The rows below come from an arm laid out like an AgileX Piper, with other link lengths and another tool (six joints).
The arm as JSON. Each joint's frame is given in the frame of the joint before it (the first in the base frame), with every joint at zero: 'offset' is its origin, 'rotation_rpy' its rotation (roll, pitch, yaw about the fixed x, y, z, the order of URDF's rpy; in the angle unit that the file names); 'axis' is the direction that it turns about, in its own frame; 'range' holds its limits. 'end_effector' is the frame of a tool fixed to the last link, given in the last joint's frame.
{
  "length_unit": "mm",
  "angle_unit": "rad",
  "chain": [
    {
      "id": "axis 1",
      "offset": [
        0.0,
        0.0,
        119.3
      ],
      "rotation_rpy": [
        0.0,
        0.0,
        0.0
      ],
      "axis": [
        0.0,
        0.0,
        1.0
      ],
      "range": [
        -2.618,
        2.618
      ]
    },
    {
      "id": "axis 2",
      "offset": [
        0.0,
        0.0,
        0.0
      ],
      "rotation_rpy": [
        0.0,
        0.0,
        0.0
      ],
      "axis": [
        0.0,
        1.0,
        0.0
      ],
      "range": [
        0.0,
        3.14
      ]
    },
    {
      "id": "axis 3",
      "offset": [
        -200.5,
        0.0,
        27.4
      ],
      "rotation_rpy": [
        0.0,
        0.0,
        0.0
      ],
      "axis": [
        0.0,
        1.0,
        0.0
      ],
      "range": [
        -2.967,
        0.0
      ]
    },
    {
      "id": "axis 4",
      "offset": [
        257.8,
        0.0,
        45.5
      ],
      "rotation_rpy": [
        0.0,
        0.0,
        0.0
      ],
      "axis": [
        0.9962,
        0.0,
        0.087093
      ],
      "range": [
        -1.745,
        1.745
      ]
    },
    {
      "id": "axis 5",
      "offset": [
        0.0,
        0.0,
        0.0
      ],
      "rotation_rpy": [
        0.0,
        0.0,
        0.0
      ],
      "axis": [
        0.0,
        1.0,
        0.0
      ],
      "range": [
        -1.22,
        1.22
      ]
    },
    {
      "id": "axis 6",
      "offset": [
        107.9,
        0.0,
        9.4
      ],
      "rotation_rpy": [
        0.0,
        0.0,
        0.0
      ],
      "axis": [
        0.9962,
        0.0,
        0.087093
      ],
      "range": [
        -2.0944,
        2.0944
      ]
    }
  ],
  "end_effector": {
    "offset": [
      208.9,
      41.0,
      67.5
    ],
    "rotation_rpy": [
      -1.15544,
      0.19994,
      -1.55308
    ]
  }
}
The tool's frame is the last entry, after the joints.
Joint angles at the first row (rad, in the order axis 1, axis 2, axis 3, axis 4, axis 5, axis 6):
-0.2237 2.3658 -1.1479 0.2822 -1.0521 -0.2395
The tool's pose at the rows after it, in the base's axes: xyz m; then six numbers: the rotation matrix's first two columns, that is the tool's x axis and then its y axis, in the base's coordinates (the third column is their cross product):
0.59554, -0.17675, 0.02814, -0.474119, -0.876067, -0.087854, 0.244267, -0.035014, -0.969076
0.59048, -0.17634, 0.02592, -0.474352, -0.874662, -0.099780, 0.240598, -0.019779, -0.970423
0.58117, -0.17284, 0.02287, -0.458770, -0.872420, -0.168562, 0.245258, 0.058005, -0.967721
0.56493, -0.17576, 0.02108, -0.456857, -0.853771, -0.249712, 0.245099, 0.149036, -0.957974
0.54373, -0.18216, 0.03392, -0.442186, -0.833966, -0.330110, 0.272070, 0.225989, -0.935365
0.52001, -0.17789, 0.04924, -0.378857, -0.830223, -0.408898, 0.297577, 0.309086, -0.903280
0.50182, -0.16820, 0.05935, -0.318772, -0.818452, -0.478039, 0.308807, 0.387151, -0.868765
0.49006, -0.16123, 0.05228, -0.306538, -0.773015, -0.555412, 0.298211, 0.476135, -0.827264
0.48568, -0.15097, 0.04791, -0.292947, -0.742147, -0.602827, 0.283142, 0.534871, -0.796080
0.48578, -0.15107, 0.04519, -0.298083, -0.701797, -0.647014, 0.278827, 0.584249, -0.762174
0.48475, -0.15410, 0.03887, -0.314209, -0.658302, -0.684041, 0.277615, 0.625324, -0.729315
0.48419, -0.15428, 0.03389, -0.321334, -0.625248, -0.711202, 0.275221, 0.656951, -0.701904
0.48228, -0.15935, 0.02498, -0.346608, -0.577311, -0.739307, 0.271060, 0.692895, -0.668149
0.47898, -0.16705, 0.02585, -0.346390, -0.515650, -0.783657, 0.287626, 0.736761, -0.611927
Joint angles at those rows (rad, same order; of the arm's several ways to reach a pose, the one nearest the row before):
-0.2237 2.3658 -1.1479 0.3034 -1.0553 -0.2406
-0.2258 2.3501 -1.1181 0.2988 -1.0577 -0.2228
-0.2388 2.3085 -1.0535 0.2554 -1.0457 -0.1299
-0.2671 2.2359 -0.9585 0.2067 -1.0228 -0.0219
-0.3264 2.1364 -0.8428 0.1118 -1.0277 0.1011
-0.4261 2.0422 -0.7191 -0.0829 -1.0696 0.2545
-0.5032 1.9779 -0.6312 -0.2405 -1.1109 0.3784
-0.5276 1.9461 -0.5724 -0.3036 -1.1120 0.4853
-0.5286 1.9244 -0.5400 -0.3421 -1.1054 0.5555
-0.5287 1.9066 -0.5364 -0.3600 -1.0735 0.6281
-0.5286 1.9007 -0.5342 -0.3649 -1.0468 0.6890
-0.5287 1.9007 -0.5333 -0.3752 -1.0328 0.7368
-0.5370 1.8918 -0.5333 -0.3906 -0.9929 0.8012
-0.5708 1.8792 -0.5330 -0.4435 -0.9827 0.9004

